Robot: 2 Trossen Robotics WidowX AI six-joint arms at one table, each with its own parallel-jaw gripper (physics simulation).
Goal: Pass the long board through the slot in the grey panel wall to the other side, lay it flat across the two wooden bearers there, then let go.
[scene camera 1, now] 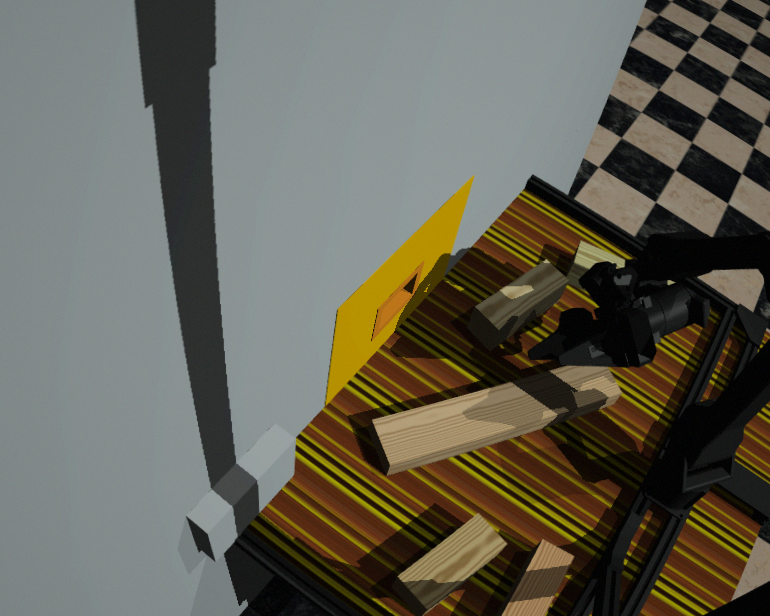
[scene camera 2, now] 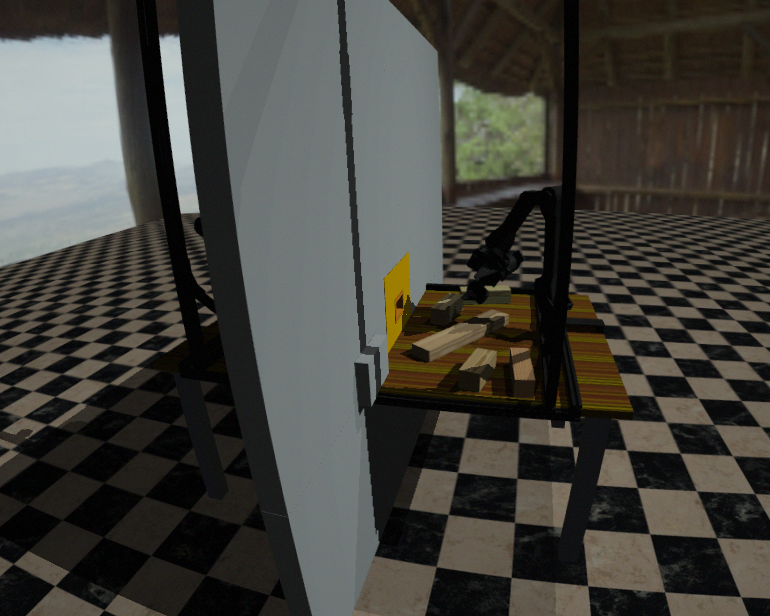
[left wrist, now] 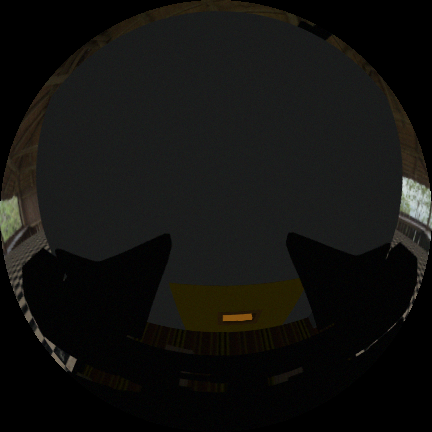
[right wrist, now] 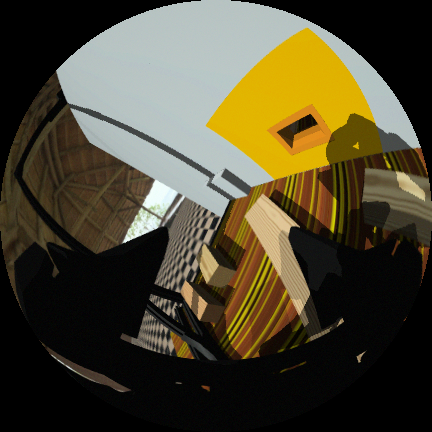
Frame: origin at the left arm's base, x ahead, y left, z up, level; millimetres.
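Seen in the pictures: left gripper, fingertip midpoint: [left wrist: 230, 239]; right gripper, fingertip midpoint: [scene camera 1: 542, 358] [scene camera 2: 468, 288] [right wrist: 230, 232]; right arm's base, origin of the base link: [scene camera 1: 671, 490].
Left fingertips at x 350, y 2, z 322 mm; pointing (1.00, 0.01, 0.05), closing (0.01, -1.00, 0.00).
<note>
Offsets run from my left fingertips to a thing's top centre. "spot": to the spot under its first point.
The long pale board {dx +317, dy -45, dz -309 mm} [scene camera 1: 475, 427] [scene camera 2: 449, 340] [right wrist: 275, 240] lies flat on the striped table, on the right arm's side of the grey panel wall [scene camera 1: 385, 128] [scene camera 2: 288, 192] [left wrist: 215, 150] [right wrist: 165, 60]. The slot {spot: dx +130, dy -36, dz -278 mm} [scene camera 1: 393, 308] [scene camera 2: 398, 311] [left wrist: 237, 317] [right wrist: 314, 142] is orange-edged, in a yellow patch. My right gripper [scene camera 1: 545, 340] [scene camera 2: 473, 294] [right wrist: 230, 232] is open and empty, above the table near the board's far end. My left gripper [left wrist: 230, 239] is open and empty, facing the panel's other side. Two pale pieces [left wrist: 195, 382] {spot: dx -96, dy -137, dz -303 mm} [left wrist: 286, 376], possibly the bearers, show partly there.
Loose wooden blocks {dx +248, dy +115, dz -291 mm} [scene camera 1: 520, 305] {dx +376, dy -260, dz -294 mm} [scene camera 1: 452, 565] {dx +475, dy -253, dz -297 mm} [scene camera 1: 539, 578] [scene camera 2: 477, 371] [right wrist: 217, 270] lie around the board. A paler block {dx +354, dy +265, dz -294 mm} [scene camera 1: 595, 256] [scene camera 2: 494, 295] lies behind the right gripper. A grey box-shaped piece {spot: dx +154, dy -302, dz -241 mm} [scene camera 1: 272, 452] [scene camera 2: 378, 359] juts from the panel near the table's edge.
</note>
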